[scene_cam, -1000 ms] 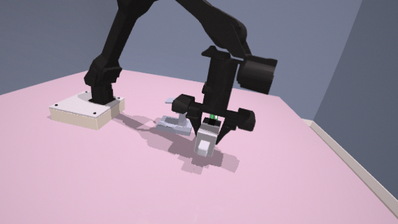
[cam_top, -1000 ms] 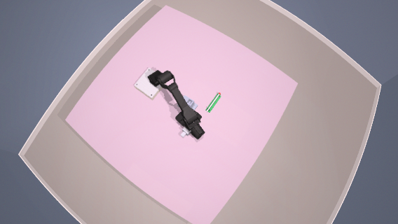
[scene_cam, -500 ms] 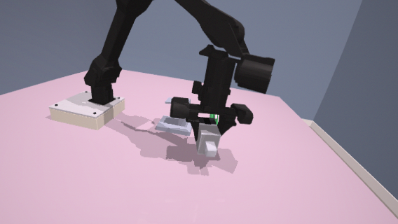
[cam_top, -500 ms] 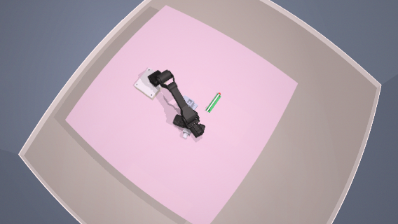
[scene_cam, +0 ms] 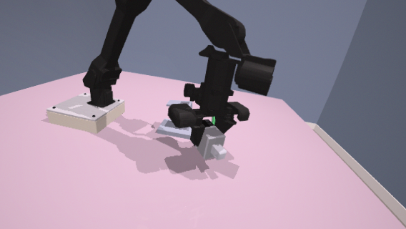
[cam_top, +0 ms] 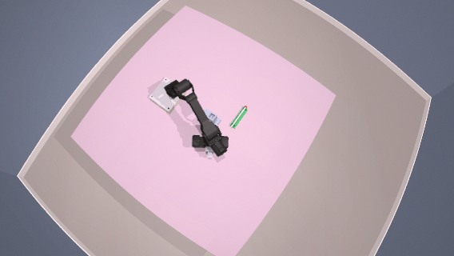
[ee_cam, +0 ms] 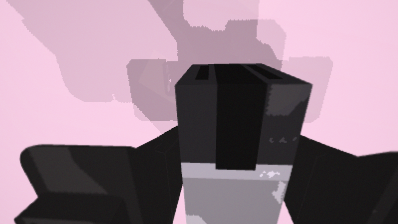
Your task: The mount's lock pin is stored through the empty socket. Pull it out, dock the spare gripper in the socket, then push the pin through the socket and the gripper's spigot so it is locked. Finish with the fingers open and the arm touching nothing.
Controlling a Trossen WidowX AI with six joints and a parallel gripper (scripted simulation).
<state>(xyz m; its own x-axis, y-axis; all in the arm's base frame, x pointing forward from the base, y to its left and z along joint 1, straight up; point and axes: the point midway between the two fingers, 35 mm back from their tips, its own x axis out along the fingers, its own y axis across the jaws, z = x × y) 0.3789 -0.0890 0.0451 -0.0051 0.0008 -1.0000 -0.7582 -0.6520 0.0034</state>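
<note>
Now: gripper tip 20 mm below the spare gripper, 10 mm to the left of it and 10 mm short of it. The rest, counted from my gripper tip: mount socket (120 mm to the left, 110 mm behind); green see-through block (250 mm to the left, 30 mm below).
</note>
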